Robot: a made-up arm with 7 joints. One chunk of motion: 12 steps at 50 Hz.
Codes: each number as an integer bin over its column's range. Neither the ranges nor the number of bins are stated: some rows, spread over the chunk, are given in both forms.
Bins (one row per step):
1: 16 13 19 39 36 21 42
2: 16 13 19 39 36 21 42
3: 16 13 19 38 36 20 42
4: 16 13 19 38 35 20 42
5: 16 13 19 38 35 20 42
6: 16 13 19 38 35 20 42
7: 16 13 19 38 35 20 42
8: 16 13 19 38 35 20 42
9: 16 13 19 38 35 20 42
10: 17 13 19 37 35 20 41
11: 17 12 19 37 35 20 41
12: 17 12 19 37 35 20 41
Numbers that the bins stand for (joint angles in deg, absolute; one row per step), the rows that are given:
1: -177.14 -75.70 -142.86 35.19 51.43 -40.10 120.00
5: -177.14 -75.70 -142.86 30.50 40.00 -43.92 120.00
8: -177.14 -75.70 -142.86 30.50 40.00 -43.92 120.00
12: -165.71 -79.80 -142.86 25.81 40.00 -43.92 108.57
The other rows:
2: -177.14 -75.70 -142.86 35.19 51.43 -40.10 120.00
3: -177.14 -75.70 -142.86 30.50 51.43 -43.92 120.00
4: -177.14 -75.70 -142.86 30.50 40.00 -43.92 120.00
6: -177.14 -75.70 -142.86 30.50 40.00 -43.92 120.00
7: -177.14 -75.70 -142.86 30.50 40.00 -43.92 120.00
9: -177.14 -75.70 -142.86 30.50 40.00 -43.92 120.00
10: -165.71 -75.70 -142.86 25.81 40.00 -43.92 108.57
11: -165.71 -79.80 -142.86 25.81 40.00 -43.92 108.57

